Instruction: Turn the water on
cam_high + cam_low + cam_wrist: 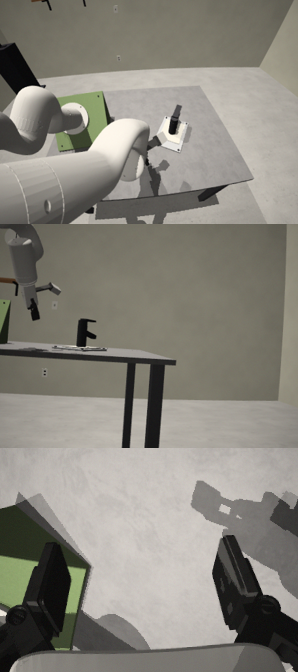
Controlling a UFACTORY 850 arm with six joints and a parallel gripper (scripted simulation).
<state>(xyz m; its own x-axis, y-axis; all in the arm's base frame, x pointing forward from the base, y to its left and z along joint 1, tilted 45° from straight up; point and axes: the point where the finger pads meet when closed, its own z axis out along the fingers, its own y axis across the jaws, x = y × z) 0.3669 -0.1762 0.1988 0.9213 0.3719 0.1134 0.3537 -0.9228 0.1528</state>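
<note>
The tap lever is 240 mm ahead of my hand, 160 mm to the left of it and 10 mm below it.
</note>
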